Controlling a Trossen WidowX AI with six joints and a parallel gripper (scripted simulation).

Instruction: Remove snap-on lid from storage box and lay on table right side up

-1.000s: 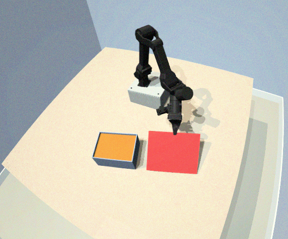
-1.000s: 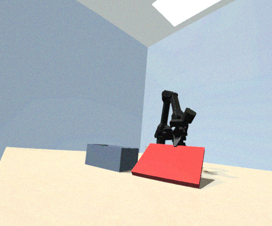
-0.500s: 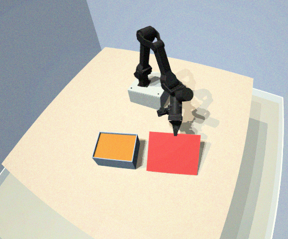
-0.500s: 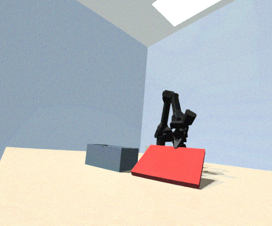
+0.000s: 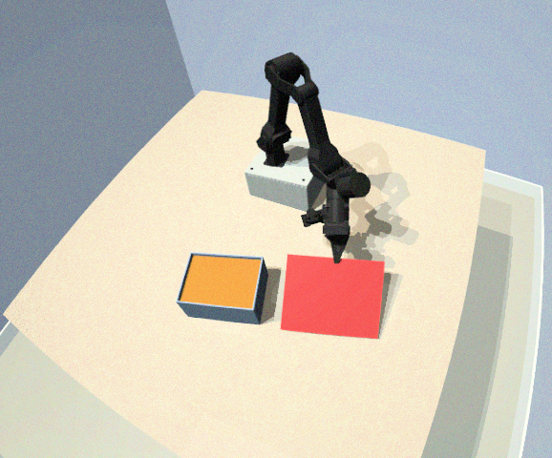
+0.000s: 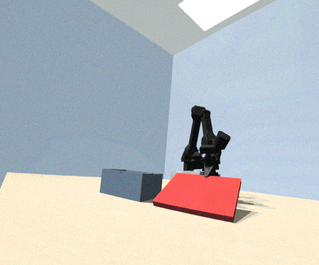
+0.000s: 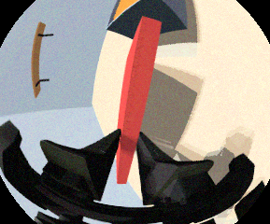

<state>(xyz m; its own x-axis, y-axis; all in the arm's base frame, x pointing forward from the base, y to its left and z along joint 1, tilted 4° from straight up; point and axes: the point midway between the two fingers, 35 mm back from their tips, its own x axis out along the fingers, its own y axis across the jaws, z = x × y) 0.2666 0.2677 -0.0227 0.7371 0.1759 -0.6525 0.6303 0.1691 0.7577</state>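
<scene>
The red lid lies 7 cm ahead of my gripper tip, 4 cm below it and 1 cm to the left of it. The rest, counted from my gripper tip: storage box: 26 cm to the right, 14 cm ahead, 4 cm below.
</scene>
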